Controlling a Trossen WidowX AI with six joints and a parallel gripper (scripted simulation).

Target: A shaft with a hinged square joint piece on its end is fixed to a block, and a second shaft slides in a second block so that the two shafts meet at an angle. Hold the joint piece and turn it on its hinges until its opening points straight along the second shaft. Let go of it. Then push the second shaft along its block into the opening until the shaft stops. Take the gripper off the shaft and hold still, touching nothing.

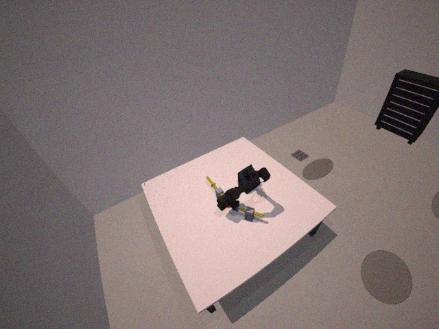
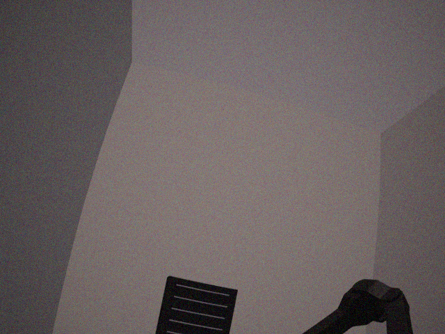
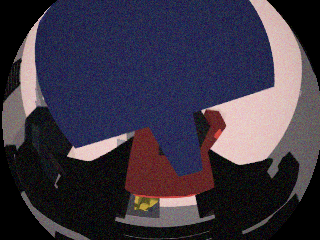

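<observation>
My gripper tip is now 4 cm below the red square joint piece and 1 cm to the right of it.
</observation>
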